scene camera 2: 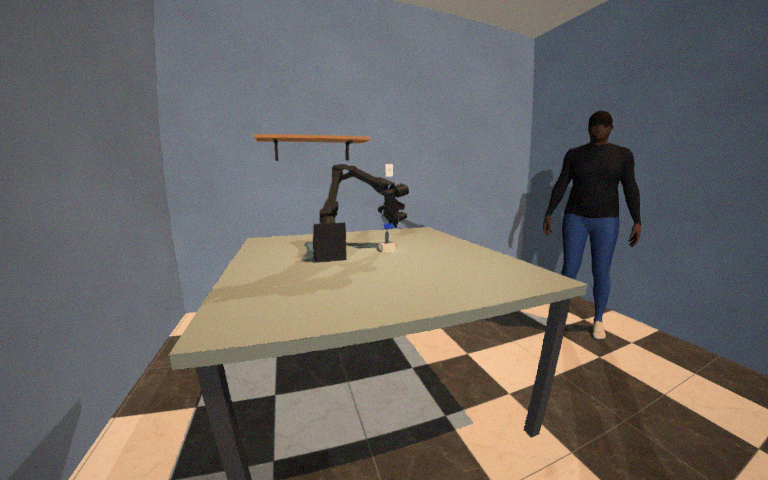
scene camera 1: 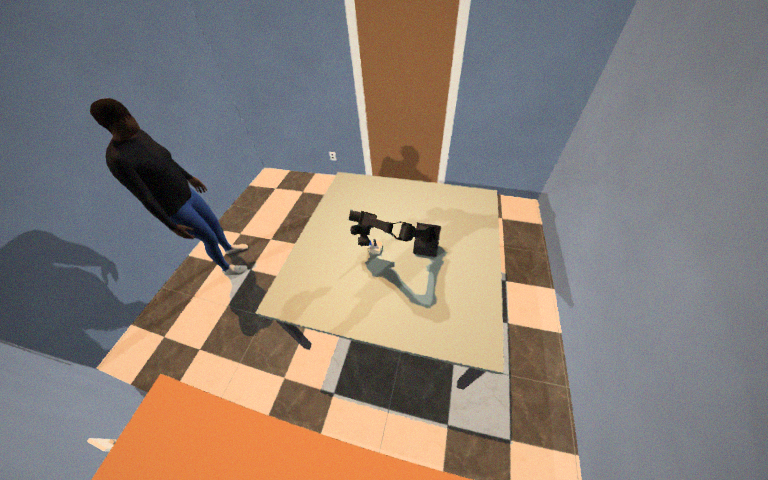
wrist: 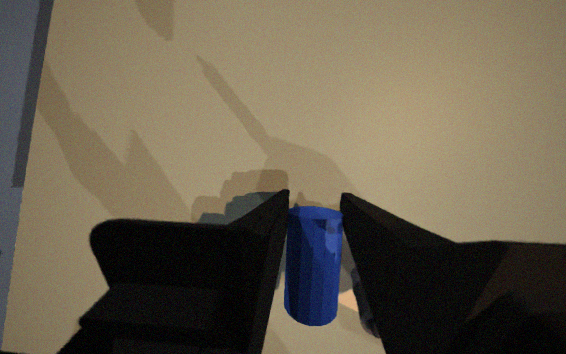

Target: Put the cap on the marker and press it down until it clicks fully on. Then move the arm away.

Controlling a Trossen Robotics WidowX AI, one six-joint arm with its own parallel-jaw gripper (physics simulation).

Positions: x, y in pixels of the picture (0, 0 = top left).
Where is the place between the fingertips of my gripper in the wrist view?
314, 198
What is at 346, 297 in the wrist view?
A pale block.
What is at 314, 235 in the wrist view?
A blue cap.
